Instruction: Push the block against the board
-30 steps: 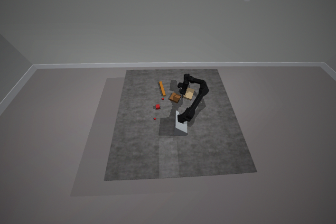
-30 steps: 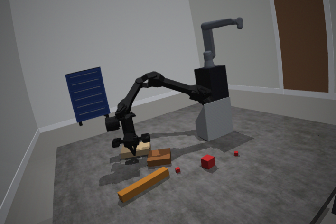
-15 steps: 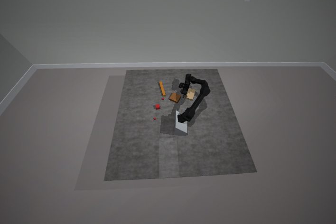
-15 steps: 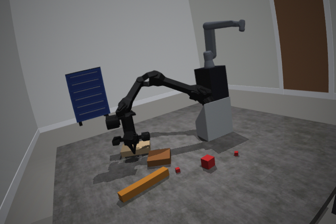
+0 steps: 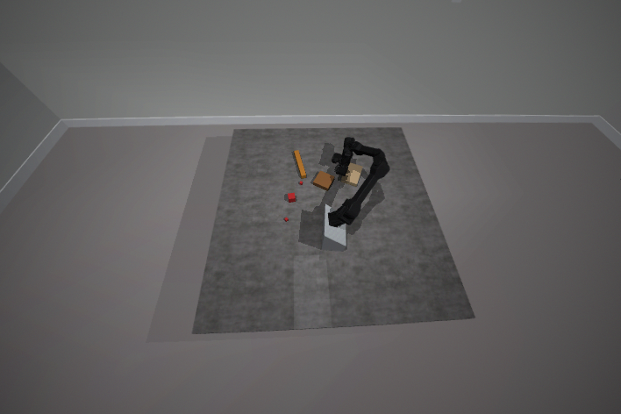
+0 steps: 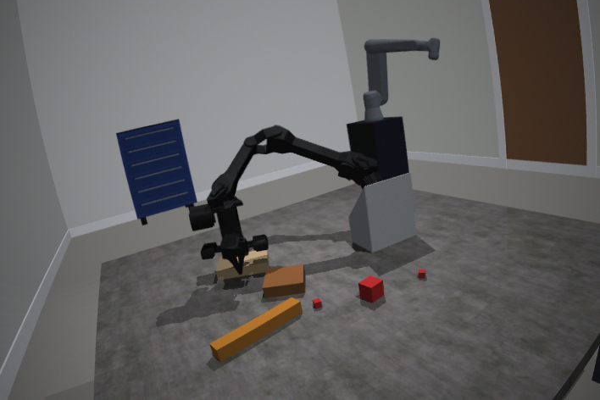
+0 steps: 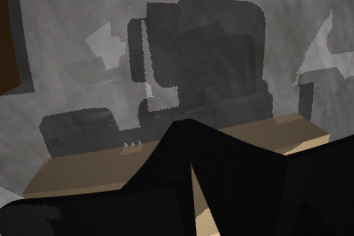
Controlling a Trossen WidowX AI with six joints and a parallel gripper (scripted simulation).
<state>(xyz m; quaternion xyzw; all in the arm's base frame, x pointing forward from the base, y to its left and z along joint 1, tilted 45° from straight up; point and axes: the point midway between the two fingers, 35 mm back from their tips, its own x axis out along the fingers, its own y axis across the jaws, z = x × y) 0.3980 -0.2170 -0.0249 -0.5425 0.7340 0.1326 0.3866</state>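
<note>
My gripper tip is now 3 cm past the tan block and 6 cm to the left of it. Round my gripper tip: brown square block (7 cm behind, 13 cm to the left); orange board (7 cm ahead, 28 cm to the left); red cube (19 cm behind, 34 cm to the left, 1 cm above).
</note>
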